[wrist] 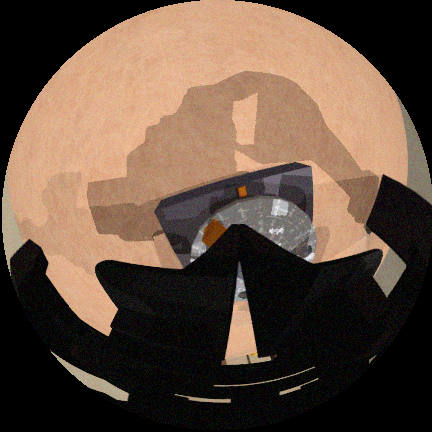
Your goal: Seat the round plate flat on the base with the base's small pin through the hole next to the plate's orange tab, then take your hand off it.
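Frame: origin at the arm's base, x ahead, y left, z up, level; metres.
Where they show: gripper, fingertip midpoint: (237, 230).
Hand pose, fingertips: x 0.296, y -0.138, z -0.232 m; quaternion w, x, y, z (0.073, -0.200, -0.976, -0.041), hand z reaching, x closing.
Each offset is from my fingertips to the top centre of the thing. "*": to the spot under its first point. Level surfaces: height alone.
The round grey, shiny plate @(0.004 m back, 0.039 m left, 0.007 m up) (260, 212) lies over the dark square base @(* 0.035 m ahead, 0.019 m right, 0.018 m down) (175, 217), and its lower part is hidden behind my fingers. The plate's orange tab @(0.014 m ahead, 0.003 m right, 0.007 m up) (214, 233) shows just left of my fingertips. A small orange mark @(* 0.014 m back, 0.016 m right, 0.017 m down) (242, 191) is on the base near its far edge, to the right of the tab. My gripper (237, 230) is shut and holds nothing. Its tips are over the plate's middle in this view; whether they touch it I cannot tell. The pin and the hole next to the tab are hidden.
The tan table top @(0.042 m down) (150, 60) surrounds the base. The arm's shadow (190, 130) falls across the table and the base. Small light-coloured things show through the gap low between the fingers. A grey-green floor shows at the table's side edges.
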